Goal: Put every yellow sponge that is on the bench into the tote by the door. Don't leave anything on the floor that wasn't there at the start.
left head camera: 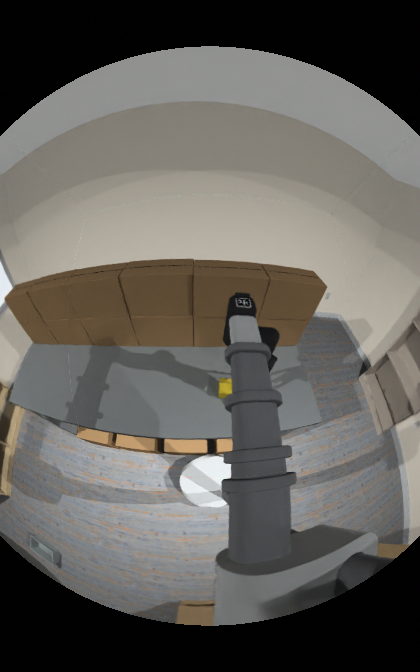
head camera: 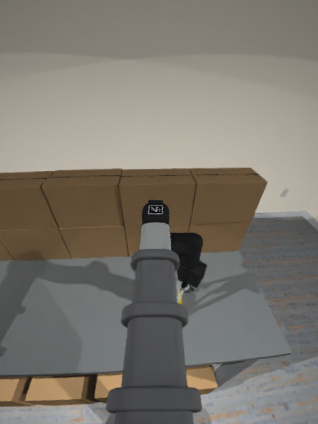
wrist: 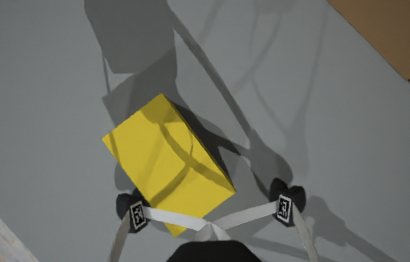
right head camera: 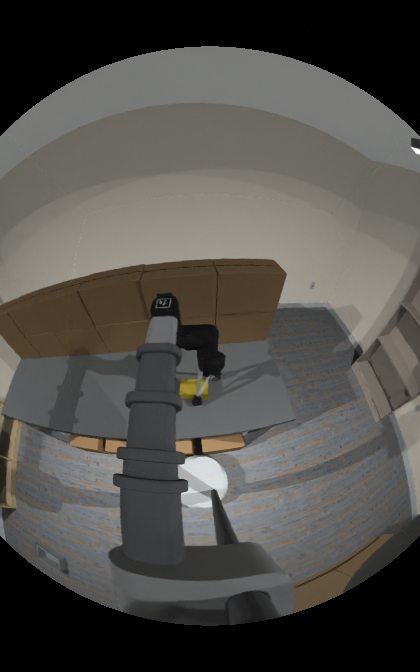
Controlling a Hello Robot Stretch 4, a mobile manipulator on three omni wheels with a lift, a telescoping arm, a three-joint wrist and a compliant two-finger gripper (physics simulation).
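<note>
A yellow sponge (head camera: 179, 297) (left head camera: 225, 388) (right head camera: 187, 388) (wrist: 167, 160) lies on the grey bench (head camera: 225, 325) (left head camera: 190, 415) (right head camera: 245, 405) (wrist: 350, 150). It sits at a slant in the wrist view, its near corner reaching between the fingers. My gripper (right head camera: 207, 387) (wrist: 209, 196) is open above the bench and holds nothing. The left fingertip in the wrist view is close beside the sponge's lower left edge; the right fingertip is well apart from it. The arm hides part of the bench and of the sponge in the left head view. I cannot make out the tote or the door.
Brown boxes (head camera: 85, 205) (left head camera: 160, 300) (right head camera: 245, 295) (wrist: 380, 35) line the bench's back edge; more boxes (head camera: 60, 389) (left head camera: 185, 445) (right head camera: 222, 444) are under its front. A white disc (left head camera: 200, 482) (right head camera: 210, 480) is on the floor before it. Shelving (left head camera: 377, 400) (right head camera: 372, 390) stands right.
</note>
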